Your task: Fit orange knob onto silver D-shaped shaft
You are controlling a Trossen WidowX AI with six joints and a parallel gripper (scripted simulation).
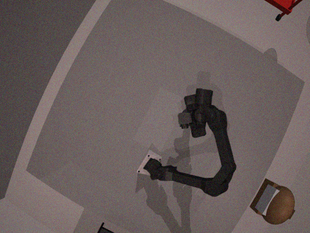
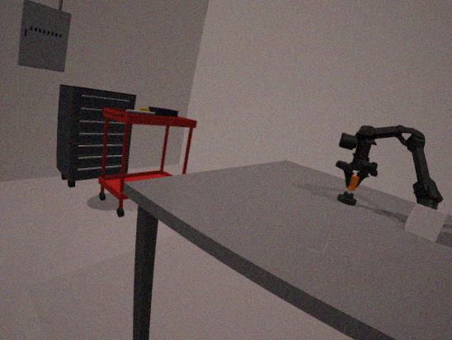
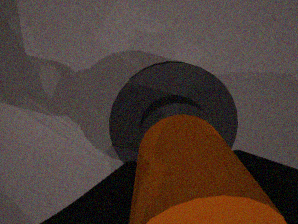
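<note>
The orange knob lies 30 mm above my gripper tip. Round my gripper tip: dark round pedestal 40 mm below.
</note>
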